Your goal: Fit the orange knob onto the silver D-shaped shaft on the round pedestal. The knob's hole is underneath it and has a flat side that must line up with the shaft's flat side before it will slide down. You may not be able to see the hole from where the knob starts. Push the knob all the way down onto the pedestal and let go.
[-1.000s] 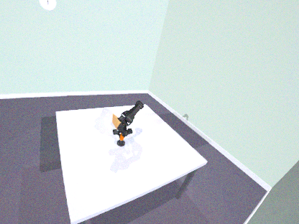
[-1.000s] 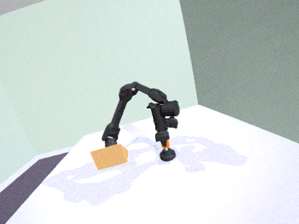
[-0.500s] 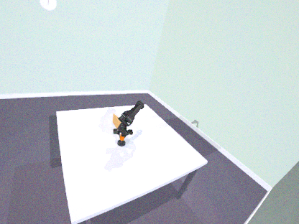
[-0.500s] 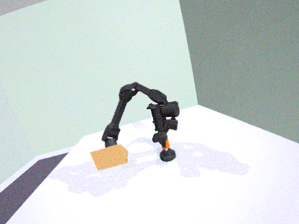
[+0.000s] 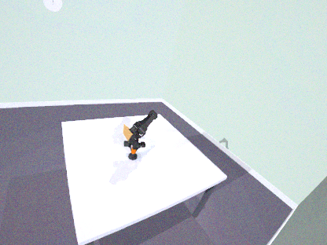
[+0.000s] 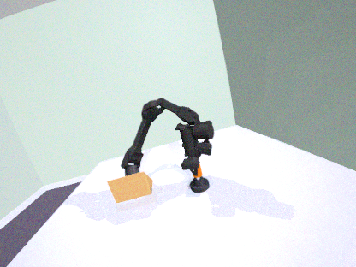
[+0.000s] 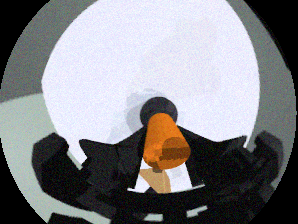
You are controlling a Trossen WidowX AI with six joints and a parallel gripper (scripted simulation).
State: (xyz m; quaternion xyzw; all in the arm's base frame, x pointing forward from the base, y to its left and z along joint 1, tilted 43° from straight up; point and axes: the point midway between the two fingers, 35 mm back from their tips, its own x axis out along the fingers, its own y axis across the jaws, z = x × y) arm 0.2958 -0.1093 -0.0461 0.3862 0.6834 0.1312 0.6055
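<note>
Right now the orange knob is 3 cm above my gripper tip. Also, from my gripper tip: round dark pedestal: 4 cm below.
</note>
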